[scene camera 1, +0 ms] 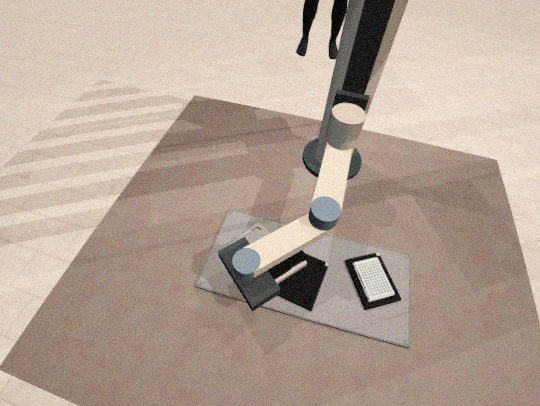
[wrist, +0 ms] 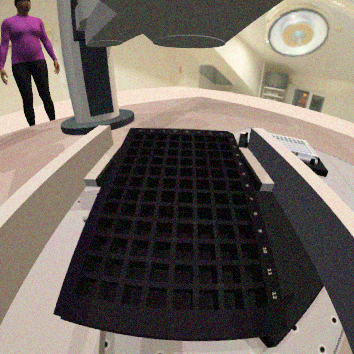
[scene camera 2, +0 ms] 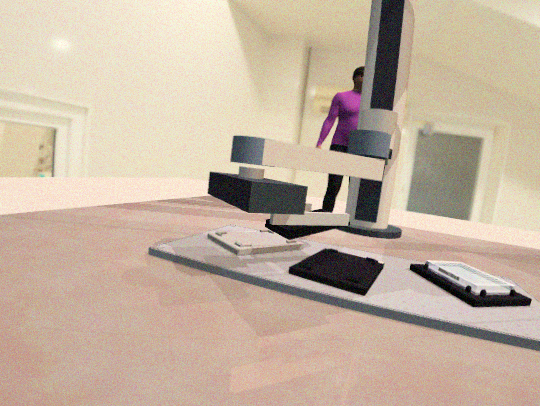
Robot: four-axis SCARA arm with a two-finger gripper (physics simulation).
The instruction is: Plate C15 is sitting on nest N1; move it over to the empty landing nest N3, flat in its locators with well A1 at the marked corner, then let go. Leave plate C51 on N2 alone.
gripper: holds a black well plate (scene camera 2: 289,232)
a white well plate labelled C15 (scene camera 2: 461,274): on a black nest (scene camera 1: 367,305)
